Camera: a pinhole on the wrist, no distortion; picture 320 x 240 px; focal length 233.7 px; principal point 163.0 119.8 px. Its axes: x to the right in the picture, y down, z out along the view. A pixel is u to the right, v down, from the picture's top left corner.
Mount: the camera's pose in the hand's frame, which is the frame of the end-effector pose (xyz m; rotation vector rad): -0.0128 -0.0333 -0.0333 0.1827 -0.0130 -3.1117
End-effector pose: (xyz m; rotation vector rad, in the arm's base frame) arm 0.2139 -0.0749 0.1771 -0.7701 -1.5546 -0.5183
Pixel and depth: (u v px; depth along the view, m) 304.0 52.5 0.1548
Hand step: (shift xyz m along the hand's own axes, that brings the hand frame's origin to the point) -0.1247 0.0100 0.1091
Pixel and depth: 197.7 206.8 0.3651
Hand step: -0.1061 -0.1680 0.3243
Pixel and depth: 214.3 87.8 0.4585
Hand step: -0.1679 0.0301 0.4097
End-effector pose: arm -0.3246 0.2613 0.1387 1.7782 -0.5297 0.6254
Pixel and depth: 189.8 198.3 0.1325
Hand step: -0.0423 -0.0773 0.0969
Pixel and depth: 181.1 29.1 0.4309
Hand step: -0.1004 0.1360 0.3891
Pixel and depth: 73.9 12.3 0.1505
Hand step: 0.0249 0.0384 0.1222
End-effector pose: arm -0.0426 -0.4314 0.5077 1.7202 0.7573 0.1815
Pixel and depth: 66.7 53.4 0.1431
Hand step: 0.0280 0.0098 0.1153
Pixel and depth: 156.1 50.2 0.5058
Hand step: -0.0608 0.1211 0.4693
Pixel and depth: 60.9 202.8 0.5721
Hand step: 0.1732 -0.2262 0.5661
